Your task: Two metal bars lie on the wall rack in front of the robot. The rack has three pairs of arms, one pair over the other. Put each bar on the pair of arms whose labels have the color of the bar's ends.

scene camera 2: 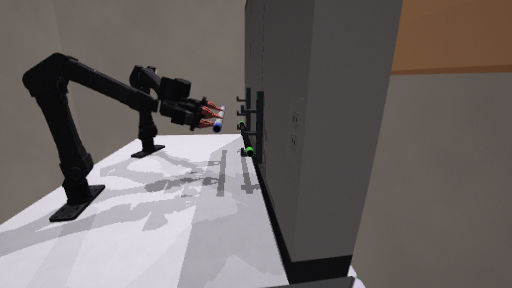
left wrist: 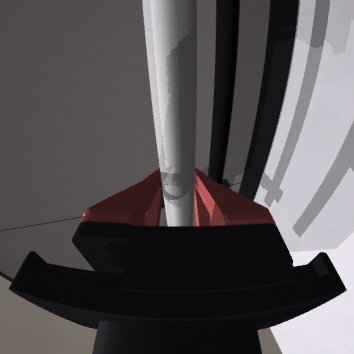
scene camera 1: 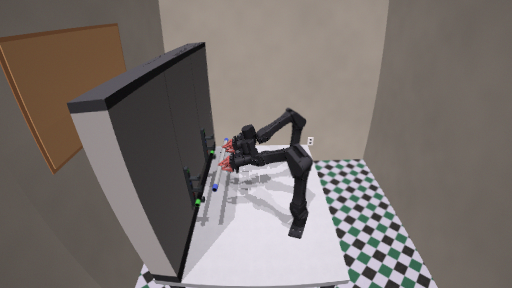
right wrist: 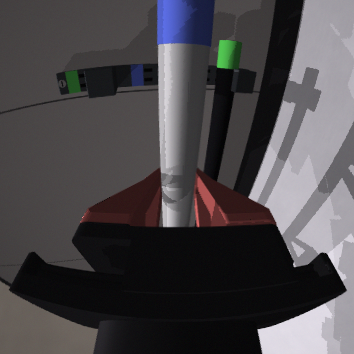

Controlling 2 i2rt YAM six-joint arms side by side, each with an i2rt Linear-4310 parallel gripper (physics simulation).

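Places are measured from the left arm's base along level axes (x ahead, y left, z up), in millimetres.
Pixels of known places: left gripper, fingertip midpoint: (scene camera 2: 223, 113) (left wrist: 177, 175) (scene camera 1: 218, 166); right gripper, fingertip midpoint: (scene camera 2: 221, 122) (scene camera 1: 222, 149) (right wrist: 177, 174); left arm's base, origin of the base link: (scene camera 2: 149, 151) (scene camera 1: 298, 223); right arm's base, origin of the base link: (scene camera 2: 81, 202).
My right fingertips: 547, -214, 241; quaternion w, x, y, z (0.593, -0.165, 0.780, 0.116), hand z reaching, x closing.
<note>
Ahead of a thing's pixels: the offset from my right fingertips to its top centre, as dx, dy, dz. "spot": to the spot under its first point. Level surfaces: height alone.
The silver bar with blue ends {-55, +120, +17} (scene camera 1: 217, 176) (scene camera 2: 220, 119) (left wrist: 177, 100) (right wrist: 184, 110) hangs roughly level in front of the rack, apart from its arms. My left gripper (scene camera 1: 222, 164) (left wrist: 177, 175) and right gripper (scene camera 1: 223, 146) (right wrist: 178, 175) are both shut on it, near its middle part. The black bar with green ends {+34, +171, -72} (scene camera 1: 198, 202) (scene camera 2: 249, 151) (left wrist: 224, 100) (right wrist: 221, 115) lies on the lowest pair of arms. The rack (scene camera 1: 189, 182) (scene camera 2: 260, 120) has a green label {spot: +132, -16, +92} (right wrist: 73, 81) at the top and a blue label {spot: +132, -15, +18} (right wrist: 137, 75) in the middle. The silver bar hides part of the rack in the right wrist view.
The tall dark wall panel (scene camera 1: 150, 140) (scene camera 2: 285, 65) carries the rack and stands along the edge of the white table {dz -241} (scene camera 1: 270, 245) (scene camera 2: 150, 260). Rack arms stick out toward the grippers. Shadows of both bars and the arms fall on the table.
</note>
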